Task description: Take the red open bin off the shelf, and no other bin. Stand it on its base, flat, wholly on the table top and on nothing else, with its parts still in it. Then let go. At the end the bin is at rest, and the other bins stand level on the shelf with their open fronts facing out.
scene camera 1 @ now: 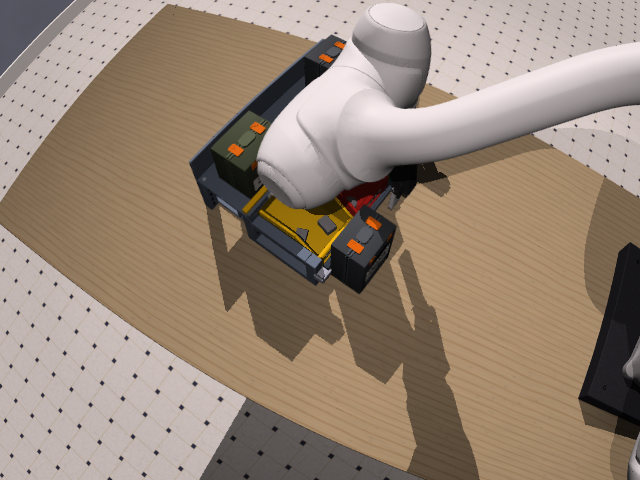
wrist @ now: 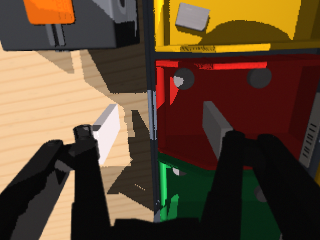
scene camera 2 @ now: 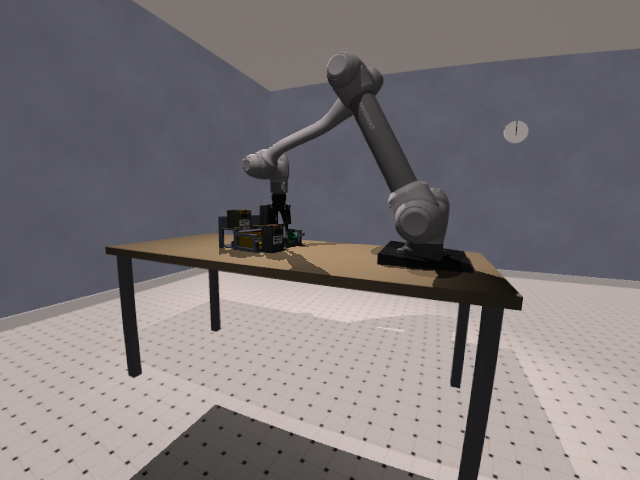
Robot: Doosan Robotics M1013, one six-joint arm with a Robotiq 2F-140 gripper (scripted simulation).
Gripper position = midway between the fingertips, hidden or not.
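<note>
There's a red bin [wrist: 279,108] here and a yellow bin [scene camera 1: 286,219]. My gripper [scene camera 1: 372,189] is visible too, and you'd find that same gripper [wrist: 160,115] from the wrist as well.
</note>
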